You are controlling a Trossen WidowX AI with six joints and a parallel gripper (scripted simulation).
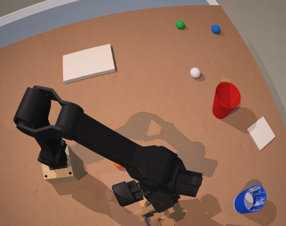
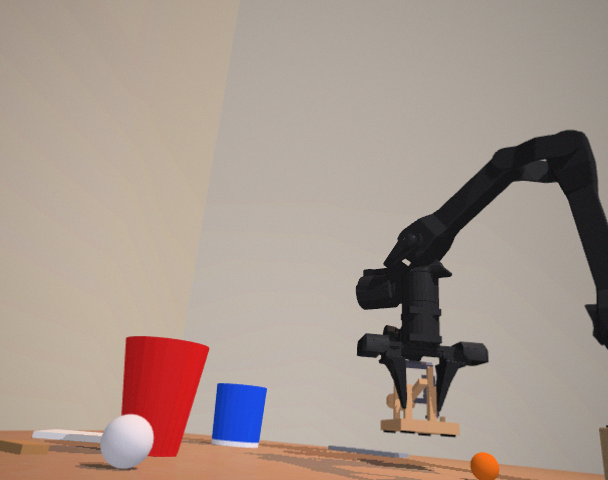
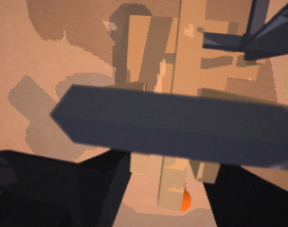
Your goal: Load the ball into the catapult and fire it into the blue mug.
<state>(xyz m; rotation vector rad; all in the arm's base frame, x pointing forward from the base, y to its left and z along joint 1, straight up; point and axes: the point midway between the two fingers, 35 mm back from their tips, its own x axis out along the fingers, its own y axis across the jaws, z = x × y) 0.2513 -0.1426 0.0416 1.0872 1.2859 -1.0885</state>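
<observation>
Now: the catapult upright frame 50 mm above my gripper tip, 40 mm to the right of it and 10 mm ahead of it. Also, from my gripper tip: blue mug (300 mm ahead, 140 mm to the right, 50 mm below); then orange ball (110 mm to the left, 60 mm below, 60 mm behind); then catapult (60 mm to the right, 20 mm above).
</observation>
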